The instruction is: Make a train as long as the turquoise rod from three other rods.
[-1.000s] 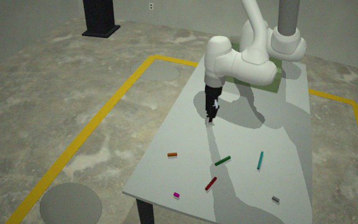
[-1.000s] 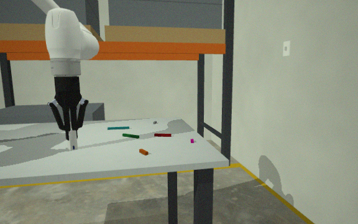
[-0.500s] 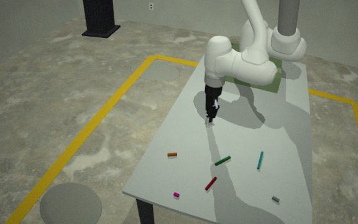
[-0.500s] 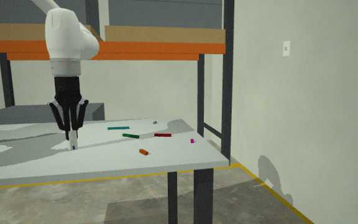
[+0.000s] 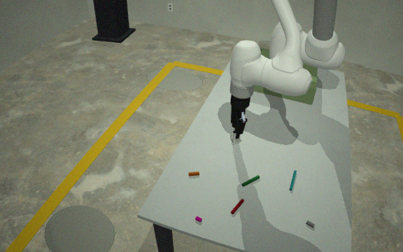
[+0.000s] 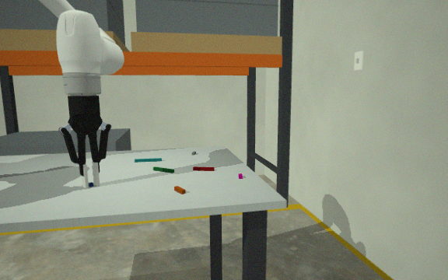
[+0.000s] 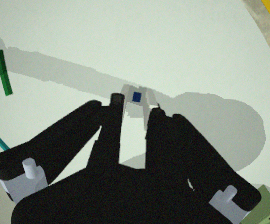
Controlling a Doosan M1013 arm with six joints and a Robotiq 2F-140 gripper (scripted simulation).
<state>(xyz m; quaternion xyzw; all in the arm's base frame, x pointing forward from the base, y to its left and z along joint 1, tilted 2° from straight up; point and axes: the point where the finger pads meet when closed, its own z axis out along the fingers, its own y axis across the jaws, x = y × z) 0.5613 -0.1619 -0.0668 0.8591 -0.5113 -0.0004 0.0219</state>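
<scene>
The blue rod is 30 mm below my hand. The rest, counted from my hand: orange rod: 230 mm ahead, 120 mm to the right, 30 mm below; green rod: 210 mm ahead, 100 mm to the left, 30 mm below; turquoise rod: 160 mm ahead, 260 mm to the left, 30 mm below.
</scene>
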